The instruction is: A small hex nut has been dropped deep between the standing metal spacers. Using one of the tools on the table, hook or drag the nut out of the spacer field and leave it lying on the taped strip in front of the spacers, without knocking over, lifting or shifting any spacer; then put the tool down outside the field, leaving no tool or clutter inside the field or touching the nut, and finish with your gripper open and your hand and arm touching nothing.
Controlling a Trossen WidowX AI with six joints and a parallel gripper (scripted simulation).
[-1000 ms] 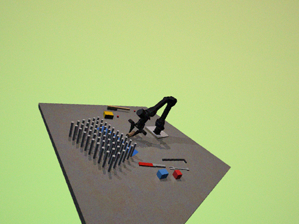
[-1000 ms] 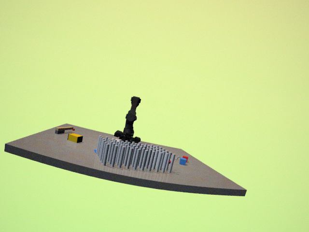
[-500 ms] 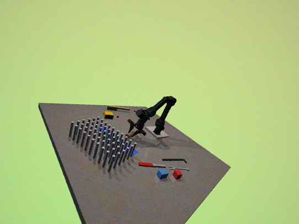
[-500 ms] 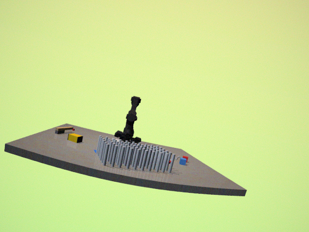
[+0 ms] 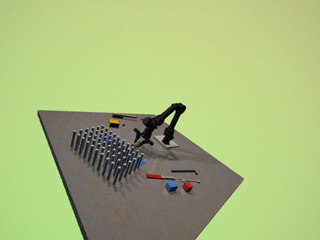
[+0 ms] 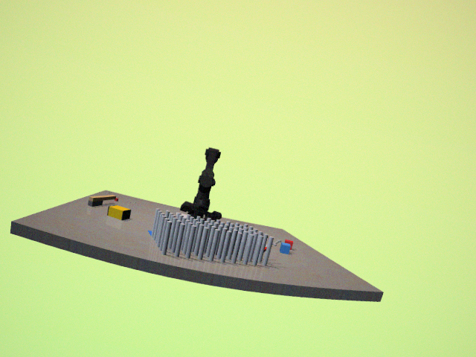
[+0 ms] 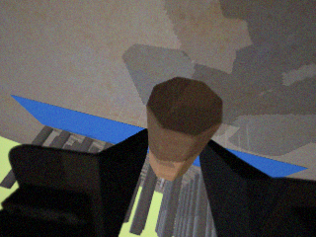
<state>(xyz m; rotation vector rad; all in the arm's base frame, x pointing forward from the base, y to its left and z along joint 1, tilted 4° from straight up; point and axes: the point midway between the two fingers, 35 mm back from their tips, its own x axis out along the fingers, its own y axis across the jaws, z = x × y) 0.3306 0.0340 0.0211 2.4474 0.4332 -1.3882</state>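
My gripper tip is 11 cm short of the blue taped strip and 3 cm above it. Also, from my gripper tip: red-handled tool: 4 cm behind, 31 cm to the left, 3 cm below; brown-handled tool: 9 cm ahead, 4 cm to the left; hex nut: 24 cm ahead, 10 cm to the left, 3 cm below.
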